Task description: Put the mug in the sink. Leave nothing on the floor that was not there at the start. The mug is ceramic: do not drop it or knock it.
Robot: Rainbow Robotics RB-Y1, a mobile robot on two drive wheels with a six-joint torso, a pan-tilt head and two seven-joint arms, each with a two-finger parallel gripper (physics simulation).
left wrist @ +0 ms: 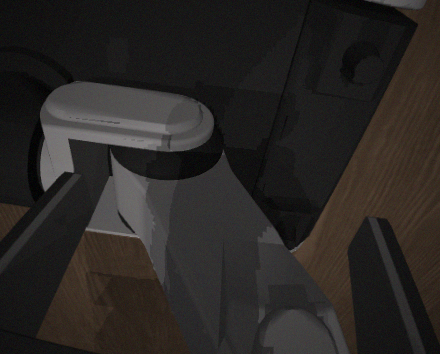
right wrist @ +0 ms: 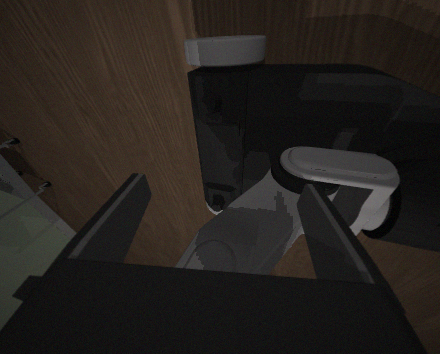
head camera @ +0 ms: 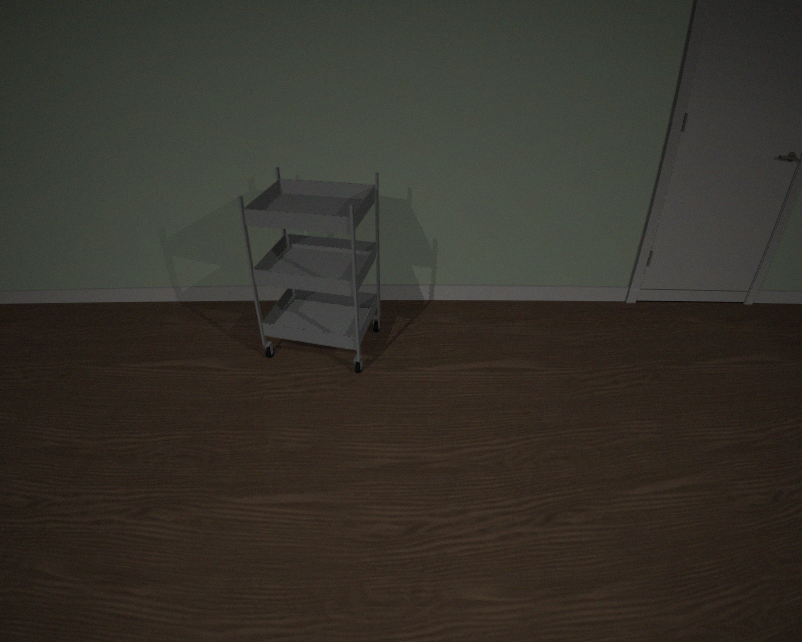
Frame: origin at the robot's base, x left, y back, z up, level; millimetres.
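Seen in the pictures: left gripper, fingertip midpoint: (left wrist: pixel 219 213); right gripper, fingertip midpoint: (right wrist: pixel 223 189).
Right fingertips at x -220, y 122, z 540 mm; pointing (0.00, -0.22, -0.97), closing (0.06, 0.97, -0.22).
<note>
A point is followed by its place in that frame.
The mug and the sink do not show in the head view or in either wrist view. My left gripper (left wrist: pixel 219 213) @(x 215, y 172, z 535 mm) is open, with its fingers wide apart and nothing held between them. My right gripper (right wrist: pixel 223 189) @(x -220, y 122, z 540 mm) is open too, and nothing is held between its fingers. Behind the fingers, both wrist views show the robot's own grey and white body parts and its dark base, with wooden floor beyond.
A grey three-tier cart (head camera: pixel 297 219) @(x 409, y -1543, z 704 mm) on small wheels stands near the green wall (head camera: pixel 508 133) @(x -433, y -2113, z 893 mm), left of centre in the head view. A closed door (head camera: pixel 729 200) @(x -1675, y -2142, z 649 mm) is at the right. Brown wooden floor (head camera: pixel 468 468) @(x -229, y -1003, z 2 mm) lies in front of them.
</note>
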